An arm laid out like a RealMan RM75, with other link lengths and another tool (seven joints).
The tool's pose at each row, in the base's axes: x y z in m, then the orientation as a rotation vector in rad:
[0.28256, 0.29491, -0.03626, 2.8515, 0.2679, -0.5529]
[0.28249, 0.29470, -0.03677, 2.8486, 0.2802, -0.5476]
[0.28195, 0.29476, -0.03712, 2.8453, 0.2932, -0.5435]
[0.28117, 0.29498, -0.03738, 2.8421, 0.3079, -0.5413]
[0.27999, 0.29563, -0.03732, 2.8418, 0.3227, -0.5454]
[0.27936, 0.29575, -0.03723, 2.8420, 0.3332, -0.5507]
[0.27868, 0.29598, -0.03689, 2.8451, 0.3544, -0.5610]
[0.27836, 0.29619, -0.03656, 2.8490, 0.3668, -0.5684]
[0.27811, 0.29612, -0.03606, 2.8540, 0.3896, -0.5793]
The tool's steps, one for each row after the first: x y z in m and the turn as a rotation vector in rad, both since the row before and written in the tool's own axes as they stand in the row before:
[0.00010, 0.00009, 0.00054, -0.0045, 0.0039, -0.0075]
[-0.00035, -0.00025, 0.00049, -0.0046, 0.0031, -0.0080]
[-0.00058, -0.00044, 0.00044, -0.0041, 0.0020, -0.0094]
[-0.00099, -0.00090, 0.00017, 0.0003, -0.0014, -0.0105]
[-0.00059, -0.00026, 0.00010, 0.0012, -0.0024, -0.0078]
[-0.00071, -0.00034, -0.00014, 0.0051, -0.0040, -0.0158]
[-0.00038, -0.00023, -0.00024, 0.0054, -0.0027, -0.0096]
[-0.00044, 0.00007, -0.00035, 0.0073, -0.0037, -0.0171]

